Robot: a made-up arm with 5 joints.
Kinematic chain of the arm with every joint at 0, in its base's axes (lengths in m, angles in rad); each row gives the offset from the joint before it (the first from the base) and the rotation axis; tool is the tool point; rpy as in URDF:
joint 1: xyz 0.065 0 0.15 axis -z
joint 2: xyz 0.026 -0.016 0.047 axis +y
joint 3: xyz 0.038 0 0.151 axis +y
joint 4: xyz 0.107 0 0.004 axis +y
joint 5: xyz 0.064 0.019 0 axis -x
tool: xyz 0 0 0 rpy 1.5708 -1.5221 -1.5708
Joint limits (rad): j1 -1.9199..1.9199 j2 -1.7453..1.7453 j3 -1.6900..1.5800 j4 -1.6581..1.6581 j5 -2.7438..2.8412
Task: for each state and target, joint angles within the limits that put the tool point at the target. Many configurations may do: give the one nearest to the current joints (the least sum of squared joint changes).
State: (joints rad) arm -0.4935 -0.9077 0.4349 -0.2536 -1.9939
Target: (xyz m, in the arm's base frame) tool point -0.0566 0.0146 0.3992
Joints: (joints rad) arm 0.0950 -1.6010 0.2145 -0.3733 -1.9939
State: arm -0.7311 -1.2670 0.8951 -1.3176 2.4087
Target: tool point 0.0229 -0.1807 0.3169
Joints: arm -1.3581 -1.7453 0.2844 -1.6510 2.4087
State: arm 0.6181 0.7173 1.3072 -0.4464 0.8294
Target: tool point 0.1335 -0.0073 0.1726
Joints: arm 0.1497 0.1022 1.5800 -0.0729 0.8294
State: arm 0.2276 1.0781 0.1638 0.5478 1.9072
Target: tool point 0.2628 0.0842 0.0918
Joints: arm -0.3885 0.9753 0.1500 0.5564 1.9072
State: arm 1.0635 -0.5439 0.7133 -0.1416 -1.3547
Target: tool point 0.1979 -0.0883 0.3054
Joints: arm 0.6052 -0.4512 0.7786 -0.1160 -1.3547
